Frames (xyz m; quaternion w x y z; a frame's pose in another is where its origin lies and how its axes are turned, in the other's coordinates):
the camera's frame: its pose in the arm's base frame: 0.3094 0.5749 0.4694 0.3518 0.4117 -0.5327 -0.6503
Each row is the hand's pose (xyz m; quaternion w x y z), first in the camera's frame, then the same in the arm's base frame.
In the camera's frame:
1: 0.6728 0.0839 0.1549 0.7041 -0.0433 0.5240 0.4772
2: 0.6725 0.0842 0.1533 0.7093 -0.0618 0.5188 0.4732
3: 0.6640 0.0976 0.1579 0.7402 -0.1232 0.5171 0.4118
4: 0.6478 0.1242 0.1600 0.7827 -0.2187 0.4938 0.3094
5: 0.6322 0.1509 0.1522 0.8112 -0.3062 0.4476 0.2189
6: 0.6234 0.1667 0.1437 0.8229 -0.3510 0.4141 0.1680
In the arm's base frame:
1: -0.1082 0.0188 0.4582 0.8551 0.3612 -0.3591 -0.0973
2: -0.1066 0.0184 0.4584 0.8591 0.3556 -0.3500 -0.1141
3: -0.1070 0.0254 0.4734 0.8544 0.3783 -0.3018 -0.1892
4: -0.1017 0.0359 0.5023 0.8297 0.4016 -0.2284 -0.3134
5: -0.0877 0.0418 0.5303 0.7922 0.4007 -0.1657 -0.4294
6: -0.0760 0.0433 0.5465 0.7638 0.3951 -0.1336 -0.4925

